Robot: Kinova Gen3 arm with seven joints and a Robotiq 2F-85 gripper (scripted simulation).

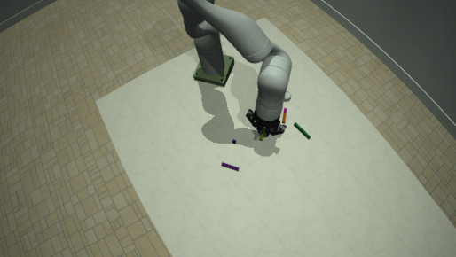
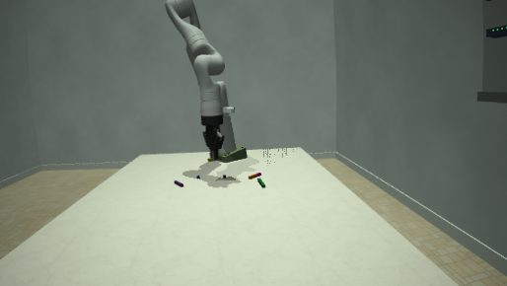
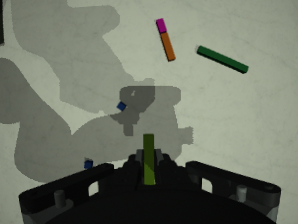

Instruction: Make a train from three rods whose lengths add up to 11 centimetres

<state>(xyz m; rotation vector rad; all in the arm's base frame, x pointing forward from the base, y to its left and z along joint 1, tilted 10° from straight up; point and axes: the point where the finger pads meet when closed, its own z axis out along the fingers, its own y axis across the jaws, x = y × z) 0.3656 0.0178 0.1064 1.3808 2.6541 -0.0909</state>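
Now: hand 50 mm past the orange rod, 130 mm to the right of it and 100 mm above it. Also, from my hand: lime rod (10 mm below); then green rod (20 mm ahead, 160 mm to the left, 100 mm below); then purple rod (20 mm ahead, 140 mm to the right, 100 mm below).
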